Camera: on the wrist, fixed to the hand. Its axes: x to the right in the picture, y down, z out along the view.
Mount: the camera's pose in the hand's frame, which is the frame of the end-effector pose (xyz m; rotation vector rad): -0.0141 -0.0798 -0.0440 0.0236 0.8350 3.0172
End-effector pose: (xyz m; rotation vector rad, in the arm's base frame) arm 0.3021 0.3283 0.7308 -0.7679 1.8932 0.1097
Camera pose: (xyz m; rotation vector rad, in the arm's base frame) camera 0.3149 0.2538 0.7836 -2.0459 -1.2319 -1.1187
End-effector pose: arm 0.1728 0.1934 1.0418 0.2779 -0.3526 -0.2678
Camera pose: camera 0.1599 0.1333 0.9730 -0.3525 0.3488 2.7386
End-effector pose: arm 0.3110 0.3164 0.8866 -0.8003 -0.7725 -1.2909
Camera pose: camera 0.2322 0.2780 0.8579 -0.3952 1.1604 1.2279
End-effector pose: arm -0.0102 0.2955 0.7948 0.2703 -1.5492 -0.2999
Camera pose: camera 0.0323 0.2252 0.7530 -1.6513 0.1688 1.8628
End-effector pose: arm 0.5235 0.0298 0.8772 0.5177 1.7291 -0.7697
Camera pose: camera 0.4434 0.0070 0.9168 2.3320 -0.1796 1.7154
